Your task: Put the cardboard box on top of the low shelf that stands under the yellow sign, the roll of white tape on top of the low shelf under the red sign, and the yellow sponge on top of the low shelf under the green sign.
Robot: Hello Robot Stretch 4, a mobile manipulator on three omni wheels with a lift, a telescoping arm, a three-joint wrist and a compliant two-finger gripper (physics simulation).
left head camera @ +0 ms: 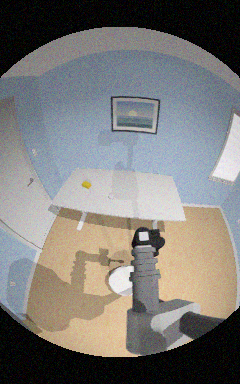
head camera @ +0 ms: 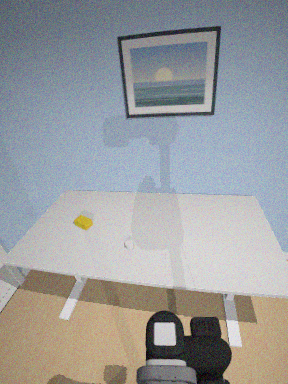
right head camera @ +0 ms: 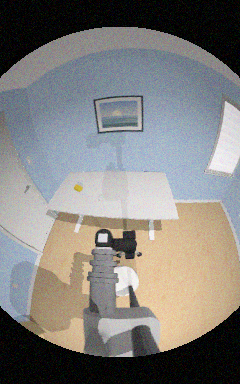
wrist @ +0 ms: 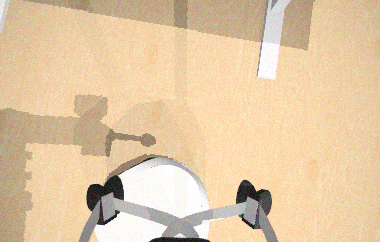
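Where they show: gripper, fingertip midpoint: [wrist: 180,193]; robot's base at its link origin: [left head camera: 125,279] [right head camera: 121,279] [wrist: 158,206].
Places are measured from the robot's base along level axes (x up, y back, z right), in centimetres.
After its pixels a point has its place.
Note:
The yellow sponge [head camera: 83,222] {x 73.7, y -100.2, z -48.6 cm} [left head camera: 86,185] {x 73.1, y -99.0, z -48.2 cm} [right head camera: 78,188] {x 73.1, y -99.3, z -47.2 cm} lies on the left part of the white table. The small roll of white tape [head camera: 129,244] {x 71.6, y -83.4, z -17.7 cm} [left head camera: 111,196] {x 71.6, y -83.2, z -16.9 cm} lies on the table, right of the sponge and nearer the front edge; it is faint against the white top. My gripper [wrist: 180,193] {x 79.1, y -22.6, z 8.7 cm} [right head camera: 129,254] {x 79.1, y -22.6, z 8.7 cm} is open, pointing down over the floor in front of the table, with nothing between its fingertips. My round white base shows below it in the wrist view. The cardboard box, the low shelves and the coloured signs do not show in these views.
The white table [head camera: 220,240] {x 69.2, y -86.6, z 32.7 cm} [left head camera: 160,197] {x 69.2, y -84.1, z 37.9 cm} [right head camera: 150,200] {x 69.2, y -77.5, z 35.6 cm} stands against the blue wall, its legs [wrist: 270,52] ahead of my gripper. A framed picture [head camera: 215,75] {x 147.9, y -134.2, z 34.0 cm} hangs above. A door [left head camera: 20,170] {x 110.9, y -87.2, z -132.8 cm} is at the left, a window [left head camera: 227,150] {x 135.1, y -120.5, z 161.4 cm} at the right.

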